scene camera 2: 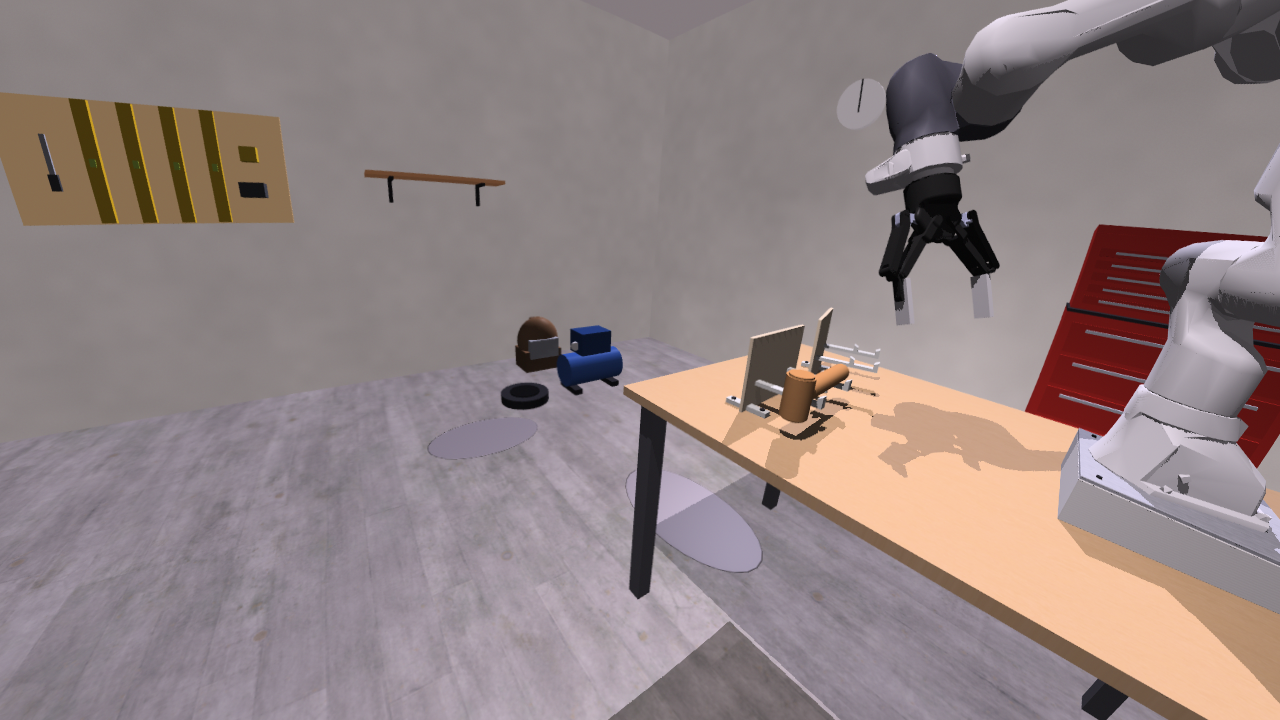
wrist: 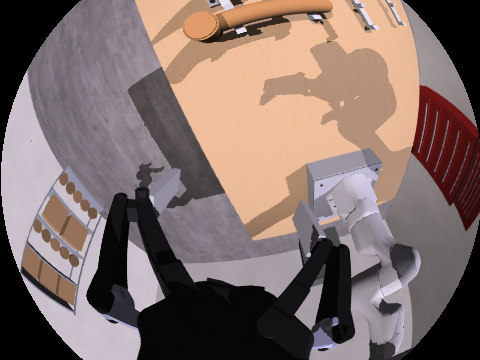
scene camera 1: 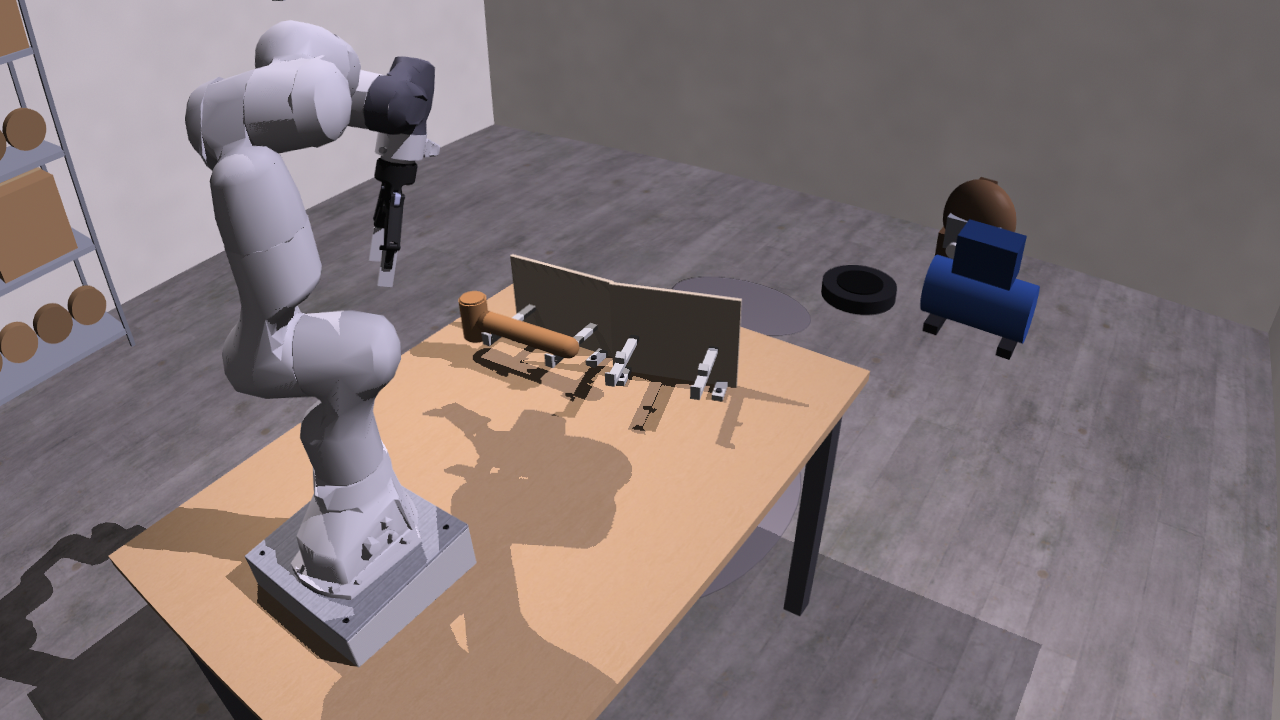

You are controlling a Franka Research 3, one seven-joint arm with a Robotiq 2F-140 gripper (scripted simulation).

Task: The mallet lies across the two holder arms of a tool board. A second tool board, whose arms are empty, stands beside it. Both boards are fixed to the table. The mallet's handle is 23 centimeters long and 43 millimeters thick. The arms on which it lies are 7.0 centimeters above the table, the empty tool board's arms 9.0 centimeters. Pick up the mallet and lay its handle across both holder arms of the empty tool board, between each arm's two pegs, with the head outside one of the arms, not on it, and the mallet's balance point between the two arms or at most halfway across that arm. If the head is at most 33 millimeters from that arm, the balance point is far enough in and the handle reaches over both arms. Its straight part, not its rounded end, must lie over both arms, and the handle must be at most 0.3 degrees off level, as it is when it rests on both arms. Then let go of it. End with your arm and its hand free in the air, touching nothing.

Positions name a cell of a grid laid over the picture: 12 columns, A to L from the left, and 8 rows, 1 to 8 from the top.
Labels:
my gripper: scene camera 2 I4; wrist F5; scene camera 1 D4

